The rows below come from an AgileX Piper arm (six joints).
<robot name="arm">
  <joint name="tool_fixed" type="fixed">
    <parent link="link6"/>
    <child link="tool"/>
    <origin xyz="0 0 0" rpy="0 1.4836 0"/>
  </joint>
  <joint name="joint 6" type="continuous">
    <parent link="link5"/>
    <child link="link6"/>
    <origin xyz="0.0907 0 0.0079"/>
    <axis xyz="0.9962 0 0.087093"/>
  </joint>
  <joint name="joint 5" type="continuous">
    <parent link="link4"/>
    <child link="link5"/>
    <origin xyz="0 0 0"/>
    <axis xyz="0 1 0"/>
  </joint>
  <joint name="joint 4" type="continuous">
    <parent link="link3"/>
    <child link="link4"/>
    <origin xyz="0.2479 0 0.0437"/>
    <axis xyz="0.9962 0 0.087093"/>
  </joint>
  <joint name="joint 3" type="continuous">
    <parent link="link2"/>
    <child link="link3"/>
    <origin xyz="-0.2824 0 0.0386"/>
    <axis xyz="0 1 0"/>
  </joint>
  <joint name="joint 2" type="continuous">
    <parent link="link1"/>
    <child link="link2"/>
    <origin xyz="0 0 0"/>
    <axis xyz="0 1 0"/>
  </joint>
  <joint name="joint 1" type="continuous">
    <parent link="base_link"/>
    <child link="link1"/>
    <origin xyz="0 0 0.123"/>
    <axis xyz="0 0 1"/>
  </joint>
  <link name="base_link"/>
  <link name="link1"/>
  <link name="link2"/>
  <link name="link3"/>
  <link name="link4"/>
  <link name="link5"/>
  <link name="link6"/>
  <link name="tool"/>
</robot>
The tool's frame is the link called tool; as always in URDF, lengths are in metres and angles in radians. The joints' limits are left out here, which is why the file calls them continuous.
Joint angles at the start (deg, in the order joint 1, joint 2, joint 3, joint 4, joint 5, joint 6):
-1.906 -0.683 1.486 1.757 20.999 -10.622
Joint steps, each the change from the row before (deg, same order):
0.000 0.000 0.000 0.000 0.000 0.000
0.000 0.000 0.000 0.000 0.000 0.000
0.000 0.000 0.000 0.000 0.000 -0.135
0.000 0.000 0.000 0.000 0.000 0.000
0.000 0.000 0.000 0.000 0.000 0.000
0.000 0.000 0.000 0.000 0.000 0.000
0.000 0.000 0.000 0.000 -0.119 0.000
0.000 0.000 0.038 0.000 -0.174 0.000
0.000 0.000 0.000 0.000 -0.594 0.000
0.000 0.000 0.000 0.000 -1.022 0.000
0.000 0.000 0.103 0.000 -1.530 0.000
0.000 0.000 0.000 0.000 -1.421 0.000
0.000 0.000 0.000 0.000 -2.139 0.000
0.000 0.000 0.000 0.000 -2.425 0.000
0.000 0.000 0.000 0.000 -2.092 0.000
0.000 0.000 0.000 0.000 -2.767 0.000
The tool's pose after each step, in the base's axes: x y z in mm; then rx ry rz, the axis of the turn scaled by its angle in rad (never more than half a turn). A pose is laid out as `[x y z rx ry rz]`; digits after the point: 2 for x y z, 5 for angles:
[52.80 -0.76 172.12 -0.12272 1.86166 -0.12125]
[52.80 -0.76 172.12 -0.12272 1.86166 -0.12125]
[52.80 -0.76 172.12 -0.12492 1.86156 -0.12288]
[52.80 -0.76 172.12 -0.12492 1.86156 -0.12288]
[52.80 -0.76 172.12 -0.12492 1.86156 -0.12288]
[52.80 -0.76 172.12 -0.12492 1.86156 -0.12288]
[52.85 -0.76 172.30 -0.12473 1.85949 -0.12307]
[52.94 -0.77 172.34 -0.12450 1.85713 -0.12331]
[53.20 -0.81 173.25 -0.12358 1.84681 -0.12426]
[53.63 -0.87 174.81 -0.12200 1.82906 -0.12588]
[54.26 -0.96 176.56 -0.11974 1.80428 -0.12815]
[54.76 -1.05 178.76 -0.11755 1.77960 -0.13035]
[55.41 -1.17 182.09 -0.11425 1.74243 -0.13360]
[55.99 -1.30 185.90 -0.11053 1.70030 -0.13720]
[56.36 -1.41 189.20 -0.10733 1.66394 -0.14024]
[56.67 -1.56 193.59 -0.10311 1.61585 -0.14415]

